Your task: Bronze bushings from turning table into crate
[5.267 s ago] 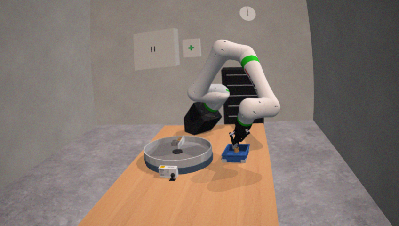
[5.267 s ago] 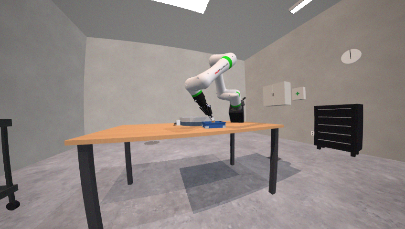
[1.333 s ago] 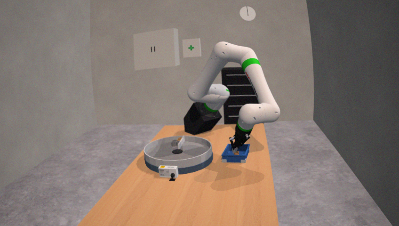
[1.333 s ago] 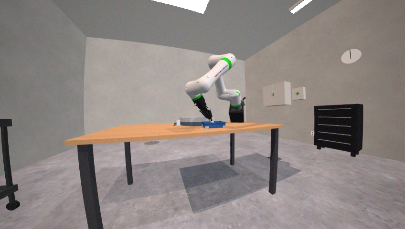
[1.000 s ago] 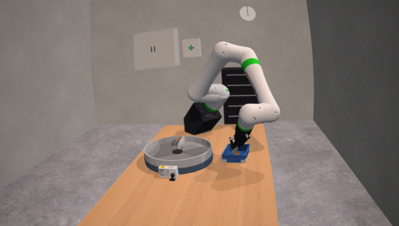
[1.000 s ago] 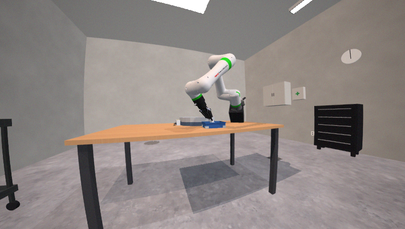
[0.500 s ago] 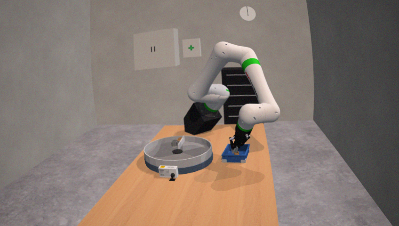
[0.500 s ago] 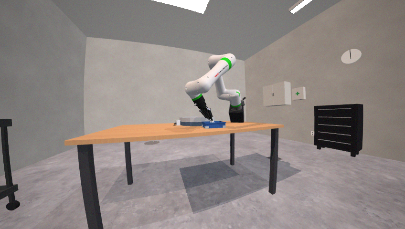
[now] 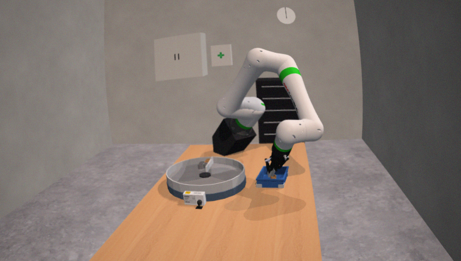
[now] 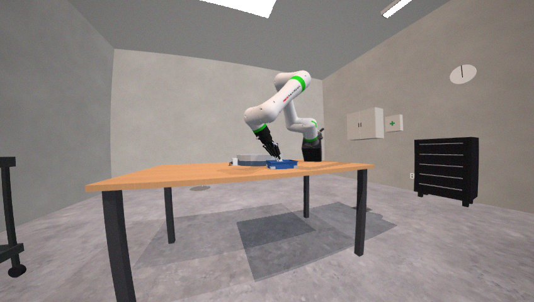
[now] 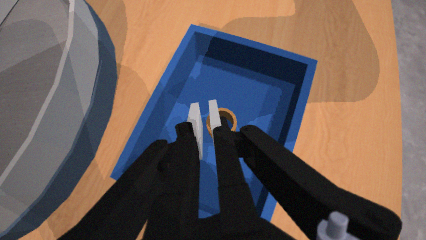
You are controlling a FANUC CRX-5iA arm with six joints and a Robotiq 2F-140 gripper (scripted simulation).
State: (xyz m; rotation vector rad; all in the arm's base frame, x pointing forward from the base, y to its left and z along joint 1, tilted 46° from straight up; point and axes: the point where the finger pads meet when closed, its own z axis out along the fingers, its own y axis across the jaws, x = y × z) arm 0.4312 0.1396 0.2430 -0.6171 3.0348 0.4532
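The blue crate lies 20 mm behind my hand, 10 mm to the left of it and 40 mm below it. Round my hand: round grey turning table 60 mm ahead, 350 mm to the right, 10 mm below.
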